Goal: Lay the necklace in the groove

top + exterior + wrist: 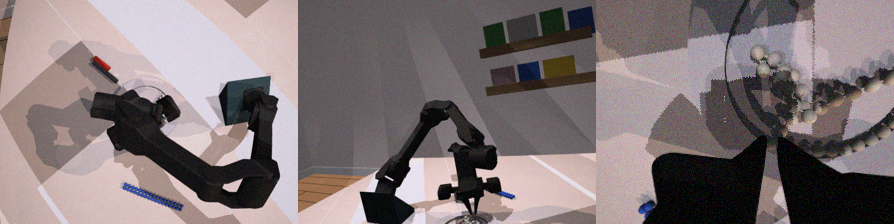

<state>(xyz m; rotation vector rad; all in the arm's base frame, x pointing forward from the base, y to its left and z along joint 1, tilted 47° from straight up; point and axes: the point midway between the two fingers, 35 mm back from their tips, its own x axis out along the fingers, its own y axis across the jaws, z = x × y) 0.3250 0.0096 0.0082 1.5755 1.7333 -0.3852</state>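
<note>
Right now the round bead board is 1 cm behind my gripper tip, 6 cm to the right of it and 1 cm below it. Round my gripper tip: small beige cube: 9 cm behind, 12 cm to the left; then grey block: 10 cm ahead, 23 cm to the right, 1 cm below.
</note>
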